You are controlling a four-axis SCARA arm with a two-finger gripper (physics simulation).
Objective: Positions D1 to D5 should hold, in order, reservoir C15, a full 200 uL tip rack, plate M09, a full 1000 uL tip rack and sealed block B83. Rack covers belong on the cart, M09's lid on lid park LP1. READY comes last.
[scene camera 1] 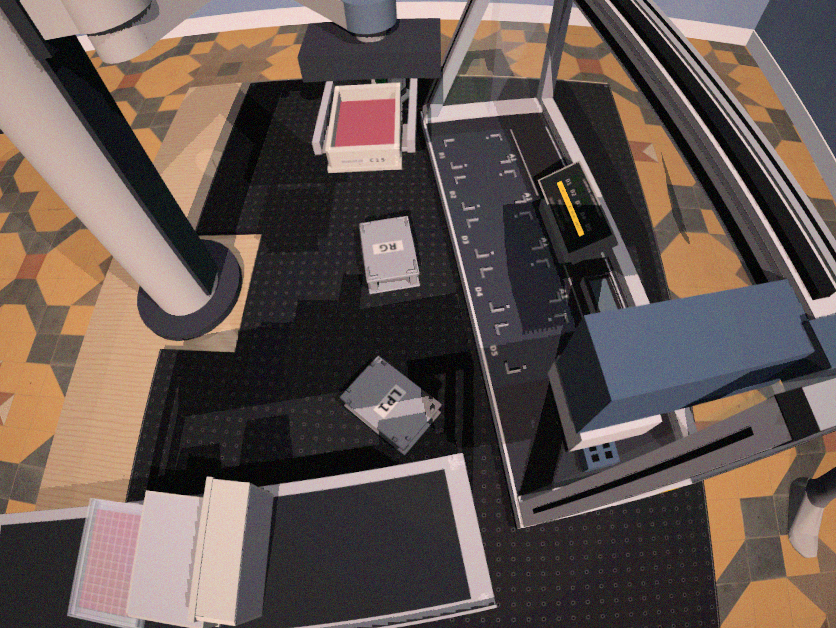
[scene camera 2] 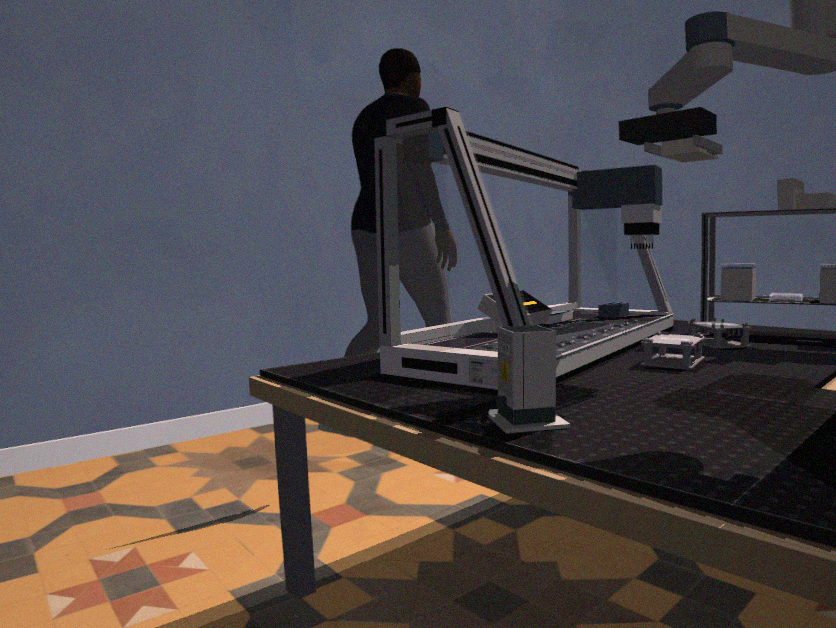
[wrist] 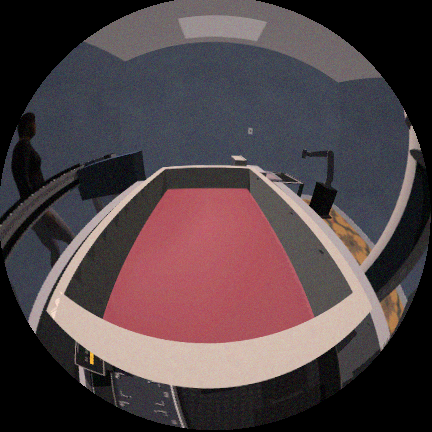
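My gripper (scene camera 1: 363,147), which you'd also find in scene camera 2 (scene camera 2: 696,152) and in the wrist view (wrist: 207,190), is holding a one-well reservoir. That reservoir (scene camera 1: 364,133) is clear of everything else, and it's there in the wrist view too (wrist: 207,276). There's also a green-topped device (scene camera 2: 539,346), and a gantry frame (wrist: 113,175) as well.
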